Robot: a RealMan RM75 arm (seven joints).
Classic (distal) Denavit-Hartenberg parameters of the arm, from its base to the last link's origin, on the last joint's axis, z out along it. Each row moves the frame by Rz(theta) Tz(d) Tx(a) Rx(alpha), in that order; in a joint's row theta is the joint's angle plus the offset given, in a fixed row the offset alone. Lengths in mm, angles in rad.
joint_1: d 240.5  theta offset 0  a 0  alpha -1.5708
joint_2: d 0  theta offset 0  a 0  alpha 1.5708
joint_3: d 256  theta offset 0  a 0  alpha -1.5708
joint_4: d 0  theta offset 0  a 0  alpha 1.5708
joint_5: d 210  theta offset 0  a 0  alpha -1.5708
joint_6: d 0  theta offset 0  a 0  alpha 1.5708
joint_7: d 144  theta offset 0  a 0  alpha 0
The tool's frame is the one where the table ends.
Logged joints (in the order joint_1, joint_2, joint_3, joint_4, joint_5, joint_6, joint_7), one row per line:
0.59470 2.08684 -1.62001 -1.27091 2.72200 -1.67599 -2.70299
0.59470 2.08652 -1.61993 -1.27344 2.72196 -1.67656 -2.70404
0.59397 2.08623 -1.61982 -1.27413 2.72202 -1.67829 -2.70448
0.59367 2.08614 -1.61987 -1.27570 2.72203 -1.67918 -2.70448
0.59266 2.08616 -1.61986 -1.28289 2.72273 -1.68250 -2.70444
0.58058 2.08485 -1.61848 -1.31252 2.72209 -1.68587 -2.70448
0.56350 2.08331 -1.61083 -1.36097 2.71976 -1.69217 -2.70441
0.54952 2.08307 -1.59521 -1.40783 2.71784 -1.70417 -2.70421
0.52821 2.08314 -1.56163 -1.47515 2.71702 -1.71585 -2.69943
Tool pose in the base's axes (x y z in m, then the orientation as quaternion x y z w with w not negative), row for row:
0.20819 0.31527 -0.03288 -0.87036 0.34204 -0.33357 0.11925
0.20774 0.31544 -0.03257 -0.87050 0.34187 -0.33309 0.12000
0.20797 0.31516 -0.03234 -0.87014 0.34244 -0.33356 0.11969
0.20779 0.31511 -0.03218 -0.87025 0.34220 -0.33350 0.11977
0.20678 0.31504 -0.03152 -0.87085 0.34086 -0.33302 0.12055
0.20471 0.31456 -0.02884 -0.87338 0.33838 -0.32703 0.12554
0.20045 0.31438 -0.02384 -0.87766 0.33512 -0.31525 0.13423
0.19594 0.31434 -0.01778 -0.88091 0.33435 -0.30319 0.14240
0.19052 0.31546 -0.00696 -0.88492 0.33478 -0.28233 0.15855
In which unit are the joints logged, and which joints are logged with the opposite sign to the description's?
The joints are logged in radians. Opposite sign: joint_5, joint_7.
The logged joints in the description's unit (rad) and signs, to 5 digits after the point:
0.59470 2.08684 -1.62001 -1.27091 -2.72200 -1.67599 2.70299
0.59470 2.08652 -1.61993 -1.27344 -2.72196 -1.67656 2.70404
0.59397 2.08623 -1.61982 -1.27413 -2.72202 -1.67829 2.70448
0.59367 2.08614 -1.61987 -1.27570 -2.72203 -1.67918 2.70448
0.59266 2.08616 -1.61986 -1.28289 -2.72273 -1.68250 2.70444
0.58058 2.08485 -1.61848 -1.31252 -2.72209 -1.68587 2.70448
0.56350 2.08331 -1.61083 -1.36097 -2.71976 -1.69217 2.70441
0.54952 2.08307 -1.59521 -1.40783 -2.71784 -1.70417 2.70421
0.52821 2.08314 -1.56163 -1.47515 -2.71702 -1.71585 2.69943

